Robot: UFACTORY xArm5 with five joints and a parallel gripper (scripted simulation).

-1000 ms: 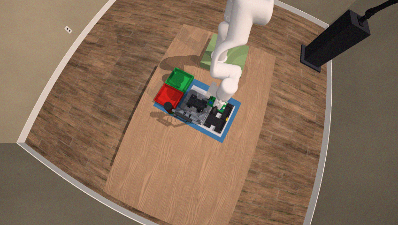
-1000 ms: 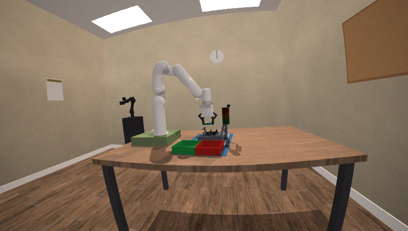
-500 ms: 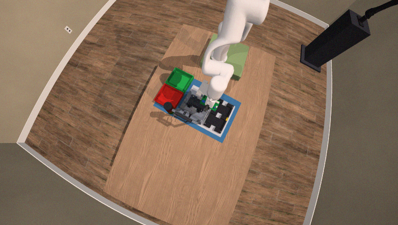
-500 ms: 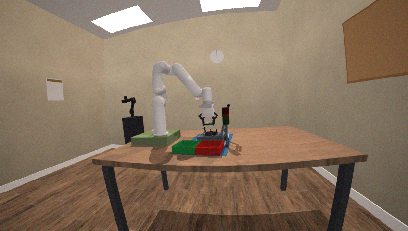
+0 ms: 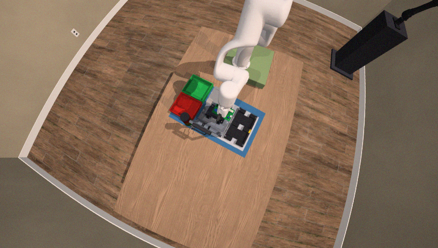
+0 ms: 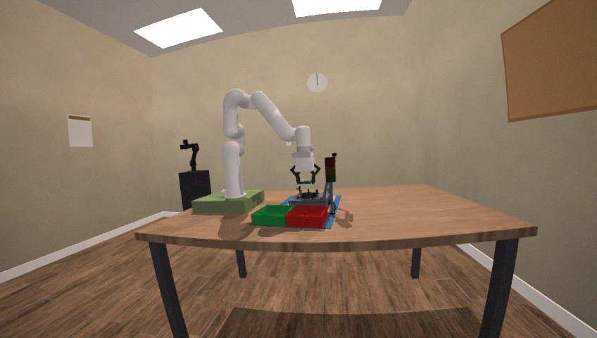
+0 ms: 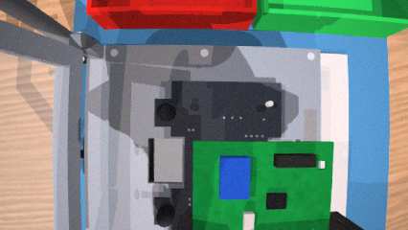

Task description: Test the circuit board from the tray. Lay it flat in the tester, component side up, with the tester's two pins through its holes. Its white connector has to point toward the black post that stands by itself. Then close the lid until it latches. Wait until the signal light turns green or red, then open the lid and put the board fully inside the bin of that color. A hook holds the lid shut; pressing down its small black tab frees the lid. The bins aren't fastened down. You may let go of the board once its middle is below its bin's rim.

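Right now the clear lid is 13 cm ahead of my hand, 5 cm to the right of it and 5 cm above it. Round my hand: green circuit board right at my hand; red bin 24 cm to the right, 12 cm below, 3 cm ahead; green bin 22 cm to the right, 12 cm below, 12 cm behind.
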